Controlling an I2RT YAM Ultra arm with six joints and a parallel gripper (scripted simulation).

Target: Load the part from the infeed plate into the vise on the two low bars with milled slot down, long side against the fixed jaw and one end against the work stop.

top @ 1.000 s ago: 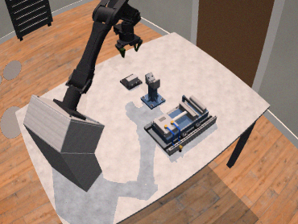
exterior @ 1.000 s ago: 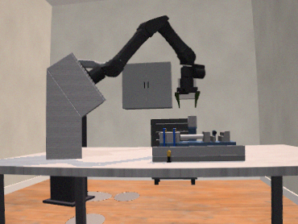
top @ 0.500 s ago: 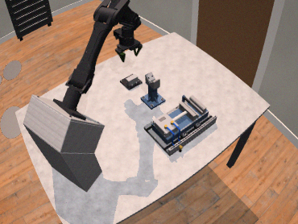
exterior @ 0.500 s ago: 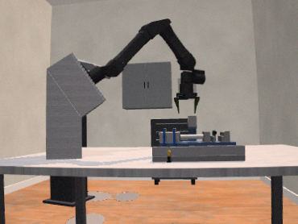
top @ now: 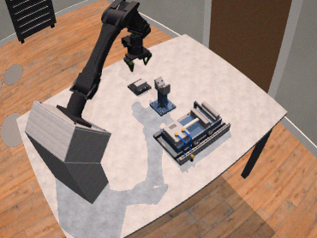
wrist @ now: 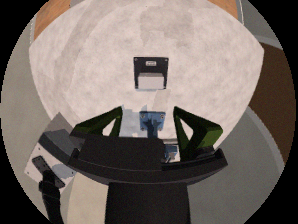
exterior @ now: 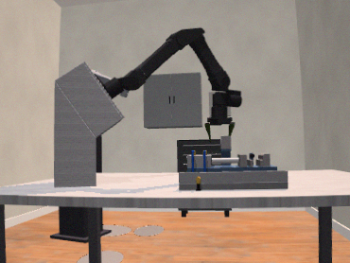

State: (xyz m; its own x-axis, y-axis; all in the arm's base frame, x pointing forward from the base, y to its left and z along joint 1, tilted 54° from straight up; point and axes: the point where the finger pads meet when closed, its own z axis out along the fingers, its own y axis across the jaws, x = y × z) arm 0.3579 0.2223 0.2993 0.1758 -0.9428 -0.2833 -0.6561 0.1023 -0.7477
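The grey part lies 1 cm to the left of my hand and 13 cm below it. From my hand the other things lie so: dark infeed plate (2 cm to the left, 15 cm below); moving jaw (15 cm ahead, 34 cm to the right, 8 cm below); air cylinder rod (10 cm ahead, 36 cm to the right, 8 cm below).
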